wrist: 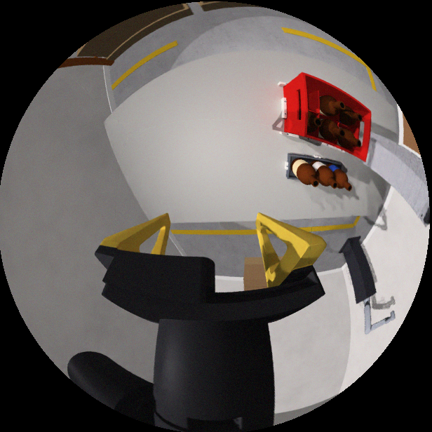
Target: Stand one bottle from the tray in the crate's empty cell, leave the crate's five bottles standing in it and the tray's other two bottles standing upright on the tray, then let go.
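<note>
The red crate [292, 115] stands at the upper right of the wrist view, with brown bottles [328, 105] [331, 129] upright in its cells. Its cell at the upper left, next to the end wall with the handle slot, looks empty. Below the crate is a small dark tray [289, 174] with three brown bottles standing in a row: one with a cream label [306, 173], one with a white label [325, 176] and one with a blue label [341, 178]. My gripper [212, 217] is open and empty, left of and apart from the tray and crate.
Yellow lines [215, 232] mark the floor beyond the table edges. A grey arm-like bar [400, 170] reaches in at the right beside the crate. A dark block with a metal bracket [361, 270] is at the lower right. A brown box [253, 272] shows behind the right finger.
</note>
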